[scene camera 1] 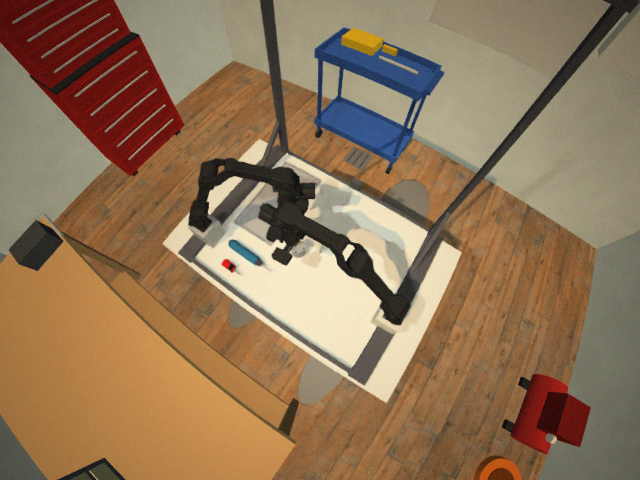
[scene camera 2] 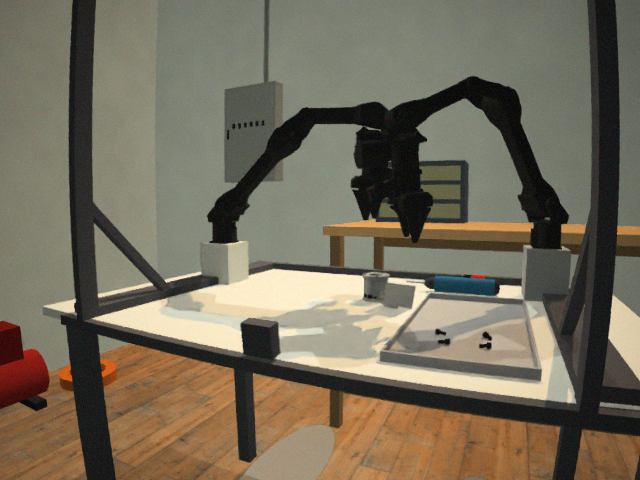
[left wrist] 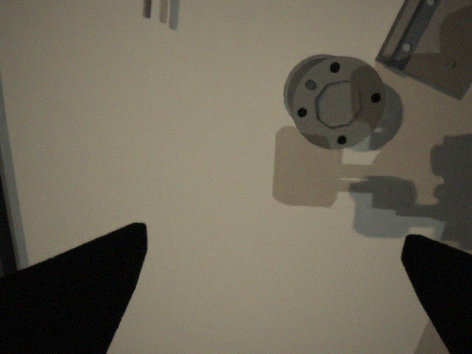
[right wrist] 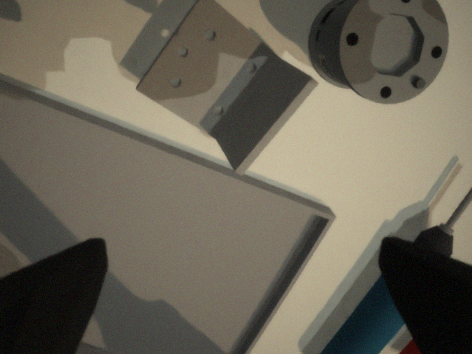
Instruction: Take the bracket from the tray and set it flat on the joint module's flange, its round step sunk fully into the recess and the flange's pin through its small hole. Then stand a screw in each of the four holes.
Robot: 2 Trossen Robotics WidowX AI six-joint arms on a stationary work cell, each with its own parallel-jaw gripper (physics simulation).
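Places are measured from the left arm's base along level axes (x ahead, y left, z up), in centimetres.
Pixels of known places: left gripper, fingertip midpoint: point(scene camera 1: 295, 248) point(scene camera 2: 370, 219) point(left wrist: 275, 241); right gripper, fingertip midpoint: point(scene camera 2: 410, 239) point(right wrist: 245, 252); left arm's base, origin of the base link: point(scene camera 1: 393, 314) point(scene camera 2: 224, 242); right arm's base, origin of the base link: point(scene camera 1: 202, 223) point(scene camera 2: 546, 247).
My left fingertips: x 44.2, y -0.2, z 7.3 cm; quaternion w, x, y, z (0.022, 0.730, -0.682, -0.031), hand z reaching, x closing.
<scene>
For each thing: its top centre in the pictures, then the offset to it from my left fingertips. "pt": a spot on its surface instead.
- round joint module, middle of its top: point(right wrist: 399, 46) point(left wrist: 340, 106) point(scene camera 2: 375, 272) point(scene camera 1: 297, 246) dx +3.0, dy -4.9, dz -12.4 cm
- grey tray, middle of its top: point(right wrist: 29, 243) point(scene camera 2: 469, 319) point(scene camera 1: 278, 199) dx +25.6, dy -21.3, dz -17.1 cm
- blue-handled tool, surface spot: point(right wrist: 372, 310) point(scene camera 2: 458, 283) point(scene camera 1: 248, 249) pt dx +21.3, dy +7.1, dz -15.9 cm
- black block, middle of its top: point(scene camera 2: 259, 321) point(scene camera 1: 356, 181) dx -1.8, dy -48.1, dz -13.0 cm
The grey bracket point(scene camera 2: 399, 295) point(left wrist: 431, 67) point(right wrist: 197, 65) lies outside the tray, between it and the joint module, with one wall standing up. The round joint module point(scene camera 2: 374, 286) point(left wrist: 320, 72) point(right wrist: 362, 75) stands upright; its flange shows the recess, the pin and four dark holes. Several black screws point(scene camera 2: 444, 341) point(scene camera 2: 486, 335) lie in the grey tray point(scene camera 2: 460, 365) point(right wrist: 175, 215). My left gripper point(scene camera 2: 368, 215) point(left wrist: 275, 241) is open and empty, high above the table near the module. My right gripper point(scene camera 2: 413, 237) point(right wrist: 245, 252) is open and empty, above the tray corner nearest the module.
A blue-handled tool point(scene camera 1: 245, 252) point(scene camera 2: 465, 285) point(right wrist: 372, 310) lies beside the tray, with a small red tool point(scene camera 1: 228, 265) point(scene camera 2: 478, 276) near it. In the scene views my two arms are close together above the table. A black block point(scene camera 2: 260, 338) sits on the frame edge.
</scene>
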